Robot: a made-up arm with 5 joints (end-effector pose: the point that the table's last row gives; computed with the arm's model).
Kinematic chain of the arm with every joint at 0, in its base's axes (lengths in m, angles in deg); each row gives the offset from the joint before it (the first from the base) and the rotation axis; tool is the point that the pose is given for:
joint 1: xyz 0 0 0.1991 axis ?
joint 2: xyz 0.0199 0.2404 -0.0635 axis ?
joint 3: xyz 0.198 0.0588 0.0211 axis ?
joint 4: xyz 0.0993 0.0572 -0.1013 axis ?
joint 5: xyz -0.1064 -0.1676 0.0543 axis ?
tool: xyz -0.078 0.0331 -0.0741
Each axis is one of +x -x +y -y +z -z.
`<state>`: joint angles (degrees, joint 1 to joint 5).
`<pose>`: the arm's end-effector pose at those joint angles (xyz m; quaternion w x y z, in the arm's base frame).
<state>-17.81 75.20 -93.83 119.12 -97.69</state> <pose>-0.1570 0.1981 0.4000 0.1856 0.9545 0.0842 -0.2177</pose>
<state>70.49 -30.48 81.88 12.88 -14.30</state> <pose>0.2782 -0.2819 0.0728 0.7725 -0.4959 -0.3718 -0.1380</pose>
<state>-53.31 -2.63 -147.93 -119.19 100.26</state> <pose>-0.2019 0.3758 0.1352 0.4488 -0.5471 -0.1195 0.6964</pose>
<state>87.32 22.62 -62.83 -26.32 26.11</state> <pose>0.2426 -0.1130 0.1812 0.6486 0.2178 0.4224 -0.5946</pose>
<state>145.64 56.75 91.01 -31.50 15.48</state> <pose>-0.0667 -0.3939 0.1139 0.3777 0.3998 0.3547 0.7561</pose>
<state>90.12 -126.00 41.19 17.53 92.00</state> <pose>0.1614 -0.3370 0.1487 0.3239 -0.7577 -0.1225 -0.5532</pose>
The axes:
joint 1: -z
joint 2: +x
joint 3: -y
joint 4: +x
joint 5: -z

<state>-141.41 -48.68 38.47 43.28 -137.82</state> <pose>-0.3698 0.2043 0.0511 0.8719 0.0373 0.2302 -0.4306</pose>
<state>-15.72 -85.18 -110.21 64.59 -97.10</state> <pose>-0.1929 0.3688 0.1226 0.9710 0.0619 0.2288 0.0308</pose>
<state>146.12 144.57 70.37 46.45 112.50</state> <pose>-0.2404 -0.3918 0.1628 0.2871 -0.6696 0.5967 -0.3365</pose>
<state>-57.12 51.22 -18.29 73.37 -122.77</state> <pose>-0.3760 0.3809 -0.0101 0.0310 0.8191 -0.3428 0.4590</pose>
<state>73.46 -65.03 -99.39 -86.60 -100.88</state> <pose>0.3868 -0.2685 0.0709 0.1202 0.7173 0.6634 0.1762</pose>
